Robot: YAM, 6 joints.
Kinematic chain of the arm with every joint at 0, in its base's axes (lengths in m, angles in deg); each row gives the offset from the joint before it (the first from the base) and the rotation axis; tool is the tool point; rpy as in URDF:
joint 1: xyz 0 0 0.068 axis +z
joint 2: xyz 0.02 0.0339 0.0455 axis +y
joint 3: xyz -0.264 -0.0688 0 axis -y
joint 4: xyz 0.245 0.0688 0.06 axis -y
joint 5: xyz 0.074 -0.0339 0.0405 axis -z
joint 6: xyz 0.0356 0 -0.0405 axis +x
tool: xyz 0 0 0 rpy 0 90 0
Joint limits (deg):
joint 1: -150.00..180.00
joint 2: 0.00..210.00
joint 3: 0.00..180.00
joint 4: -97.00..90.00
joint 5: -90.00..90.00
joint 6: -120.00..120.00
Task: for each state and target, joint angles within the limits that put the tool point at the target. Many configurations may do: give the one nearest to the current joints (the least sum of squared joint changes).
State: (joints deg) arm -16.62 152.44 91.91 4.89 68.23 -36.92
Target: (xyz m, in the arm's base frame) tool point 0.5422 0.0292 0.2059
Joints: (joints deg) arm 6.53 137.02 109.42 9.62 66.40 -36.92
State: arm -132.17 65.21 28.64 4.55 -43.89 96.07
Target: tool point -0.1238 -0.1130 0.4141
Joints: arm -145.81 44.76 50.84 10.78 -42.18 96.07
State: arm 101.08 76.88 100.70 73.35 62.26 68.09
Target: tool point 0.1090 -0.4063 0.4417
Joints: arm 100.75 24.05 125.58 83.17 61.54 68.09
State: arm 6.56 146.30 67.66 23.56 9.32 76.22
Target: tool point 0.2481 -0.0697 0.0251
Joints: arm -13.75 112.05 31.39 12.00 14.22 76.22
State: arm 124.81 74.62 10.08 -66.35 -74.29 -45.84
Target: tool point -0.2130 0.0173 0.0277
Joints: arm 166.32 123.20 41.06 -40.60 -70.55 -45.84
